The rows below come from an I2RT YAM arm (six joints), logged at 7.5 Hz.
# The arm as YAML. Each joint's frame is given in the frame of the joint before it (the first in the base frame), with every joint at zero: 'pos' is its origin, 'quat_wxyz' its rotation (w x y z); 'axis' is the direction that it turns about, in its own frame. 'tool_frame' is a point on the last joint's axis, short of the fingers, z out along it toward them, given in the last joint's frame.
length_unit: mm
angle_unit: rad
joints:
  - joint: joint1
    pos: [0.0, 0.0, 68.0]
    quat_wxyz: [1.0, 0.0, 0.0, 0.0]
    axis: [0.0, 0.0, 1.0]
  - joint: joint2
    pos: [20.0, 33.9, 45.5]
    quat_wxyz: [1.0, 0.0, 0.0, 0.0]
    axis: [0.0, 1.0, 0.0]
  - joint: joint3
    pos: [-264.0, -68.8, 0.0]
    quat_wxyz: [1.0, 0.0, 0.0, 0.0]
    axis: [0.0, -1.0, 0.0]
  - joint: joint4
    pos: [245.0, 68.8, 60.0]
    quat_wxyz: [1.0, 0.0, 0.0, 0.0]
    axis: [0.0, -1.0, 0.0]
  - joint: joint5
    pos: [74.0, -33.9, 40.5]
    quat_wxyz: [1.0, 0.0, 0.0, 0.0]
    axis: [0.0, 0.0, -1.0]
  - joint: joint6
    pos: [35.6, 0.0, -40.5]
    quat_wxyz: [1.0, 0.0, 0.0, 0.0]
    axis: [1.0, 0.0, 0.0]
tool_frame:
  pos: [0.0, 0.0, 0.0]
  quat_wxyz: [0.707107, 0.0, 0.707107, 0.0]
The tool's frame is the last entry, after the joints.
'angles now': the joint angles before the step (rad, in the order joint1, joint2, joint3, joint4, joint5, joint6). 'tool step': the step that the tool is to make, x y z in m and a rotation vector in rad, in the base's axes. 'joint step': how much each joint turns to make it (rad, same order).
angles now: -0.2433 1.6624 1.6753 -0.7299 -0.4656 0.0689
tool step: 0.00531 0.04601 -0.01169 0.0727 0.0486 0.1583
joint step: 0.1198 0.0049 -0.0298 -0.0154 -0.0707 0.0228
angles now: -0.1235 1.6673 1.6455 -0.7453 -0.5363 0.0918
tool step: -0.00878 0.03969 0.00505 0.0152 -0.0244 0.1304
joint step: 0.1051 -0.0385 -0.0289 0.0105 -0.0300 -0.0060
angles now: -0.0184 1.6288 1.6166 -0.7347 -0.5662 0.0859
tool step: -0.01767 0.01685 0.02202 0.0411 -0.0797 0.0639
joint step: 0.0450 -0.0708 -0.0144 0.0361 -0.0407 0.0228
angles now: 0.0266 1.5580 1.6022 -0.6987 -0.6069 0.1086
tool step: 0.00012 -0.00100 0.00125 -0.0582 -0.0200 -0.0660
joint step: 0.0052 -0.0072 -0.0030 0.0116 0.0922 -0.0047
